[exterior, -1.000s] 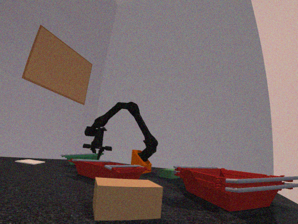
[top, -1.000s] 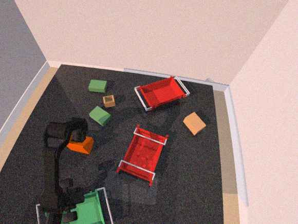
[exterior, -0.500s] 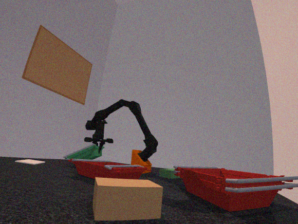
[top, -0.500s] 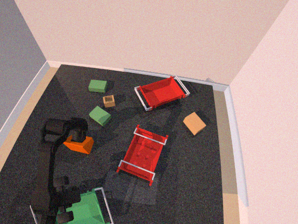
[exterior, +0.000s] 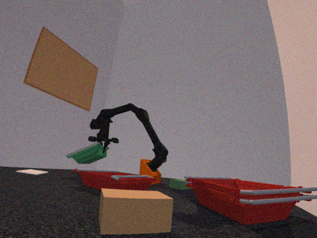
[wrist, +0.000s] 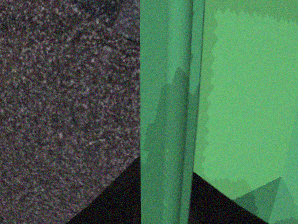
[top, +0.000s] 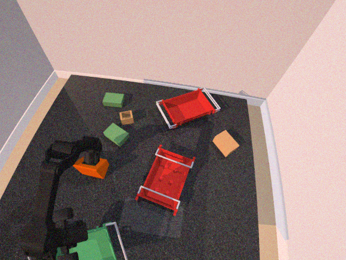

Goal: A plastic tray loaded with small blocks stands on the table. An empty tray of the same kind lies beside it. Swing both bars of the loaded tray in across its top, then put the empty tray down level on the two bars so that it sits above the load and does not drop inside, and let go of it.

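My gripper tip is now 30 mm short of the green tray, 70 mm to the left of it and 10 mm above it. From my gripper tip the other things lie so: tan box 630 mm ahead, 540 mm to the left, 110 mm below.
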